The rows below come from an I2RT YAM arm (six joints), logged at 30 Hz.
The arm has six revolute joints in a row. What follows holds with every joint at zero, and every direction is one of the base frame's. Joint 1 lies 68 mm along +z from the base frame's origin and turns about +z. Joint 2 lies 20 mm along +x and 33.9 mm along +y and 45.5 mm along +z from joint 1 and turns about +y. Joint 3 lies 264 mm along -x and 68.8 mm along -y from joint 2 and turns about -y. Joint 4 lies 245 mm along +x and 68.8 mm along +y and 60 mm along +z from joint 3 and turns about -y. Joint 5 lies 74 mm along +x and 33.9 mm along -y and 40.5 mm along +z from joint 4 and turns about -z. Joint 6 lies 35.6 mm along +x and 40.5 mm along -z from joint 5 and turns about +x. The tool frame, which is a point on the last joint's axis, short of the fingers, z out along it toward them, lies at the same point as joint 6; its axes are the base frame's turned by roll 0, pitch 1.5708 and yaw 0 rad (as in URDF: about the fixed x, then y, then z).
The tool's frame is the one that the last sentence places.
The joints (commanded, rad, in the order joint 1, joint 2, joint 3, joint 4, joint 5, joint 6), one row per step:
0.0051, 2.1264, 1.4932, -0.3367, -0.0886, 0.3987
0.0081, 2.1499, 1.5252, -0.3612, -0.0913, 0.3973
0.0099, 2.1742, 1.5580, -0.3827, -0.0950, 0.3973
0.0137, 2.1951, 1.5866, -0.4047, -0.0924, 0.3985
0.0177, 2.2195, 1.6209, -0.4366, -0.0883, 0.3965
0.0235, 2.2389, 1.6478, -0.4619, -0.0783, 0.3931
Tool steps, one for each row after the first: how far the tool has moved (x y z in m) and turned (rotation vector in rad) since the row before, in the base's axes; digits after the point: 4 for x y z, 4 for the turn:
0.0046, 0.0015, -0.0023, 0.0014, 0.0159, 0.0057
0.0049, 0.0010, -0.0024, 0.0030, 0.0130, 0.0038
0.0039, 0.0017, -0.0022, -0.0017, 0.0144, 0.0014
0.0040, 0.0018, -0.0028, -0.0049, 0.0217, 0.0036
0.0030, 0.0025, -0.0024, -0.0107, 0.0173, 0.0037

